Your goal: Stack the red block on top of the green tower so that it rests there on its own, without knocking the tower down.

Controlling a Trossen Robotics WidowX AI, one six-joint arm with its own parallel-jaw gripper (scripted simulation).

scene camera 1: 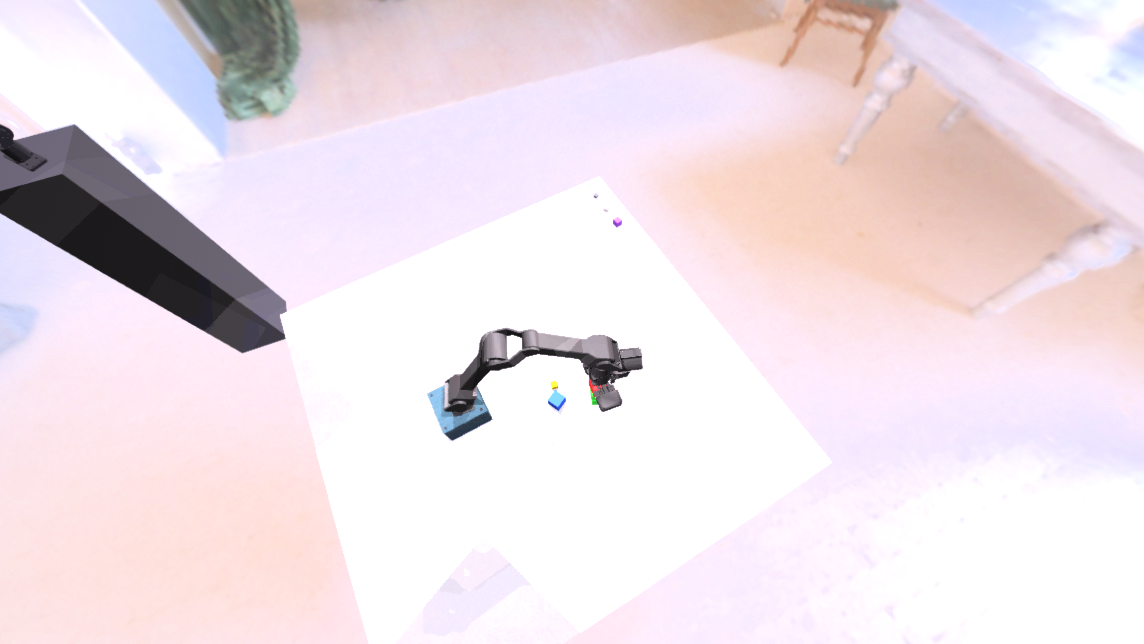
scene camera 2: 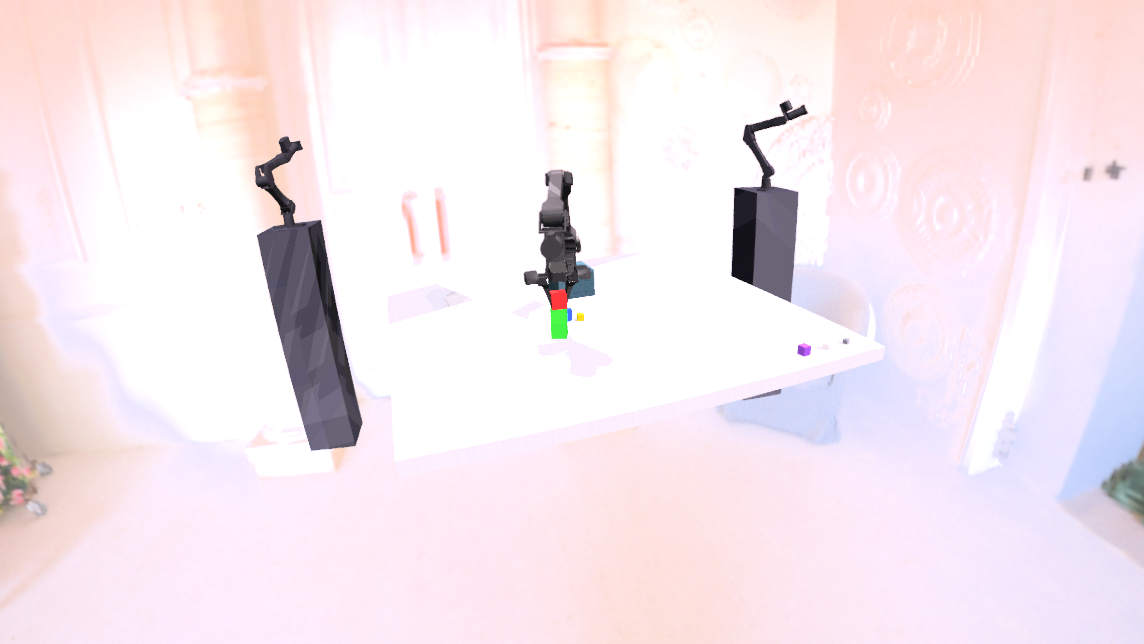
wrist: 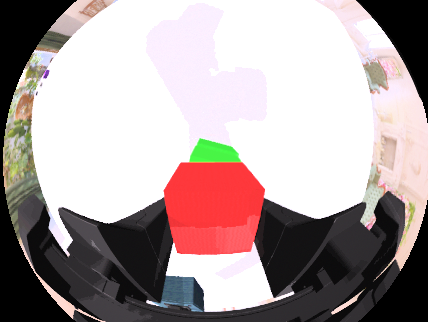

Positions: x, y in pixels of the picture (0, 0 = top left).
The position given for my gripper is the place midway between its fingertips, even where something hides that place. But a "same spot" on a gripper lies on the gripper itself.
my gripper: scene camera 1 598, 386; scene camera 2; wrist
same spot on my gripper: [scene camera 2: 571, 280] = [wrist: 97, 252]
